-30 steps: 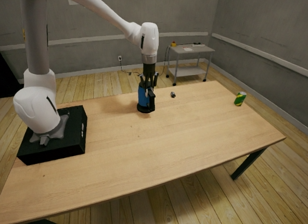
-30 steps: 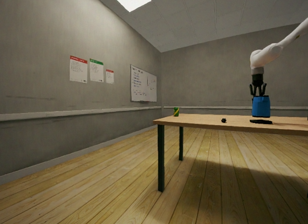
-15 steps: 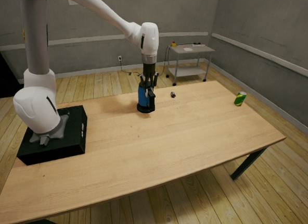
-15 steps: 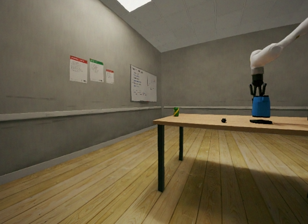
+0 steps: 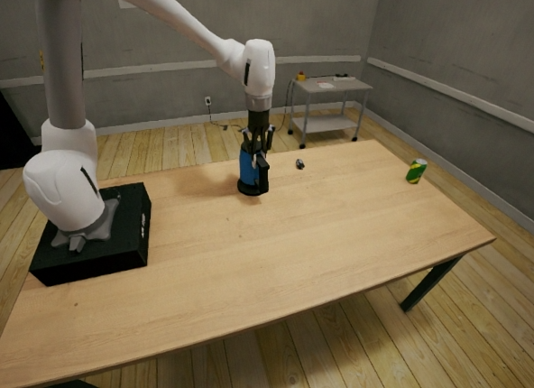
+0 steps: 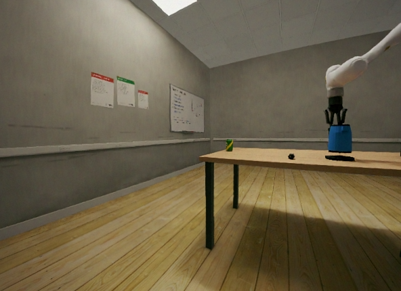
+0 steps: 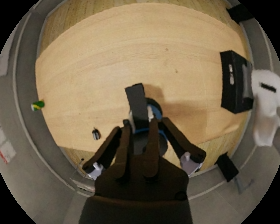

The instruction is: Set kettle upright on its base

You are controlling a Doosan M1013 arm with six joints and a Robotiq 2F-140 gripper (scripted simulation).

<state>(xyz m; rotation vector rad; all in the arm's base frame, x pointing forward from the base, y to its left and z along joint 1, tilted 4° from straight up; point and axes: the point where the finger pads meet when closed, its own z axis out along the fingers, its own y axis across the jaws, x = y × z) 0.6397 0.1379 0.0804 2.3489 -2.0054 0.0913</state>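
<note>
The blue kettle is 1 cm behind my hand, 3 cm to the left of it and 5 cm below it. Also, from my hand: black round base: 1 cm behind, 7 cm to the left, 18 cm below.
</note>
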